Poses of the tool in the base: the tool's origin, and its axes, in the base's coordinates. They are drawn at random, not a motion.
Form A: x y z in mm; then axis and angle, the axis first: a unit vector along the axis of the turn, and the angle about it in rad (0 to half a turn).
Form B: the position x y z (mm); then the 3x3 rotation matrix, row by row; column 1 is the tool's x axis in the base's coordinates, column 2 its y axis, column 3 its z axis. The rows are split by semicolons. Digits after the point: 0 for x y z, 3 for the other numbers.
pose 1, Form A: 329, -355, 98, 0.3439, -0.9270, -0.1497, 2.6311
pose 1, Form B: 329, -355, 98; -0.651, -0.524, -0.549; -0.670, 0.737, 0.092; 0.357, 0.428, -0.831
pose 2, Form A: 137, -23, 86, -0.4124, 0.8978, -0.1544, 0.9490
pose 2, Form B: 137, -23, 86; 0.654, -0.029, 0.756; -0.280, 0.919, 0.277; -0.703, -0.393, 0.592
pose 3, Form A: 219, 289, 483, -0.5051, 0.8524, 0.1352, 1.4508
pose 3, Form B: 219, 289, 483; 0.344, -0.513, 0.786; -0.245, 0.759, 0.603; -0.906, -0.400, 0.136
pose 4, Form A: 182, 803, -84, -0.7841, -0.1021, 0.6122, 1.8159
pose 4, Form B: 182, 803, -84; 0.521, -0.494, -0.696; 0.693, -0.230, 0.683; -0.497, -0.838, 0.223
